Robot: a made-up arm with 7 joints. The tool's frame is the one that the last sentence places.
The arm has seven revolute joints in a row. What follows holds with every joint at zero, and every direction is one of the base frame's. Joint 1 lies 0.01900 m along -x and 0.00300 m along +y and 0.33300 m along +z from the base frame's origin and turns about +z. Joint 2 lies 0.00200 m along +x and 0.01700 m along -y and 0.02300 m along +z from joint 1 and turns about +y. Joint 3 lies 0.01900 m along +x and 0.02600 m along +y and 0.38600 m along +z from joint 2 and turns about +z. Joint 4 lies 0.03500 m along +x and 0.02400 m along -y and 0.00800 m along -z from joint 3 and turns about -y. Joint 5 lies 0.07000 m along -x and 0.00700 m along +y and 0.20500 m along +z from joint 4 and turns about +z. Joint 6 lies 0.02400 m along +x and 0.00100 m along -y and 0.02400 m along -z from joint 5 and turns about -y. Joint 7 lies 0.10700 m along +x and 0.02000 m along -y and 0.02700 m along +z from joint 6 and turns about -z. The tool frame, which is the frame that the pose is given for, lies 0.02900 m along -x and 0.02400 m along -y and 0.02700 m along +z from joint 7; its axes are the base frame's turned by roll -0.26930, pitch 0.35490 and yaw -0.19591 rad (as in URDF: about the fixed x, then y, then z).
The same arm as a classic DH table. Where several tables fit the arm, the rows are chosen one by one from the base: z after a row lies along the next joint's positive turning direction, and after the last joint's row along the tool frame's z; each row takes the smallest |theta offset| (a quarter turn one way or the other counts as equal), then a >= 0, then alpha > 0; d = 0 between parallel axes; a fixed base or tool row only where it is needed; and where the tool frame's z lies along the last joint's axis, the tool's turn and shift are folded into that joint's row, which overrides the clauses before.
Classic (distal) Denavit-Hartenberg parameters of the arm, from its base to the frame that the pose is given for. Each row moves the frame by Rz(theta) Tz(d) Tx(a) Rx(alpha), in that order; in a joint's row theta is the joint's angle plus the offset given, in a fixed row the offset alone. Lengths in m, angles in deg.
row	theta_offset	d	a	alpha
base (fixed)	-8.97	0	-0.0192	0
joint 1	8.97	0.356	0.002	-90
joint 2	0	0.009	0.019	90
joint 3	0	0.378	0.035	90
joint 4	0	0.017	-0.07	-90
joint 5	0	0.181	0.024	90
joint 6	0	0.021	0.107	90
joint 7	62.77	-0.1317	0.0081	154.67
tool (fixed)	54.32	-0.086	0	0

